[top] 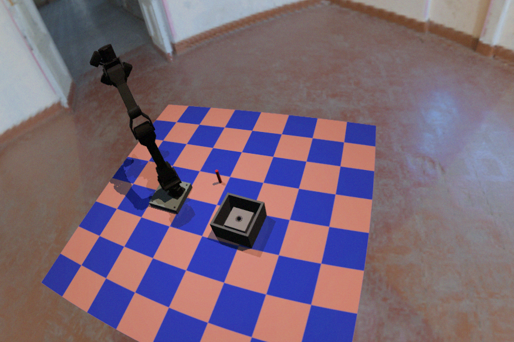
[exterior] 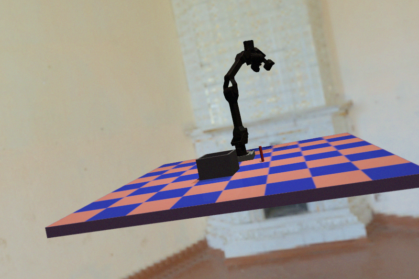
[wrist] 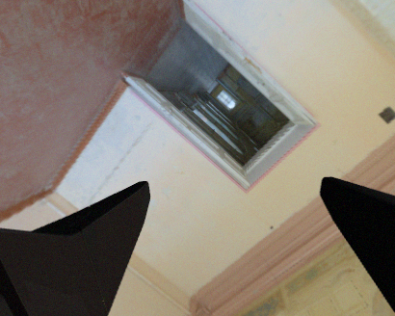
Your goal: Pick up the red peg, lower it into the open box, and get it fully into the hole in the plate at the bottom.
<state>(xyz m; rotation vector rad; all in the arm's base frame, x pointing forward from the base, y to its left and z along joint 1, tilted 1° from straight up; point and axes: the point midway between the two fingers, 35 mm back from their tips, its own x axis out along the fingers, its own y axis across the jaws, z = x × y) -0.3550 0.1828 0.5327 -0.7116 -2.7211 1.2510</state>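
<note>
My gripper tip is 53 cm above the red peg, 52 cm short of it and 3 cm to the left of it. Also, from my gripper tip: dark box 73 cm ahead, 54 cm below, 20 cm to the right; then grey plate 73 cm ahead, 52 cm below, 20 cm to the right.
</note>
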